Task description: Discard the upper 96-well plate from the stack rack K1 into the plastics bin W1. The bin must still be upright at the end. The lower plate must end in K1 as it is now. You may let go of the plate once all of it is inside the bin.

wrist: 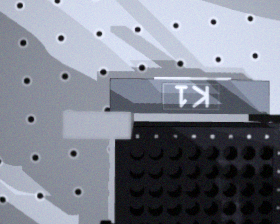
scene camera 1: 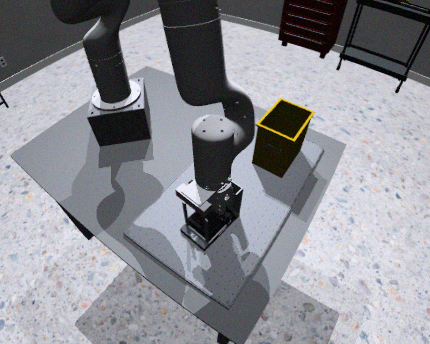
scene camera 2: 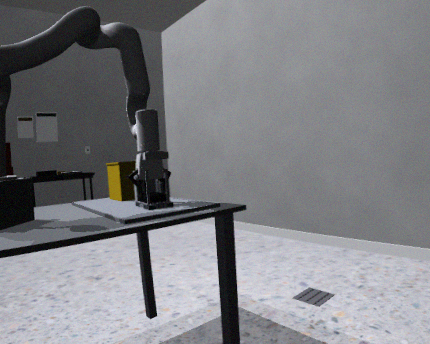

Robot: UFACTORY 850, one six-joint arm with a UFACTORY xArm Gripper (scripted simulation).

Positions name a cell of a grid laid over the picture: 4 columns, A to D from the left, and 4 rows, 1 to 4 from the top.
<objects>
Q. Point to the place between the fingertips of my gripper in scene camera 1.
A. B3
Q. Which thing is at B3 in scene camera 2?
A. A plastics bin W1.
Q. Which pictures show the plastics bin W1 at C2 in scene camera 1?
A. Scene camera 1 and scene camera 2 only.
</objects>
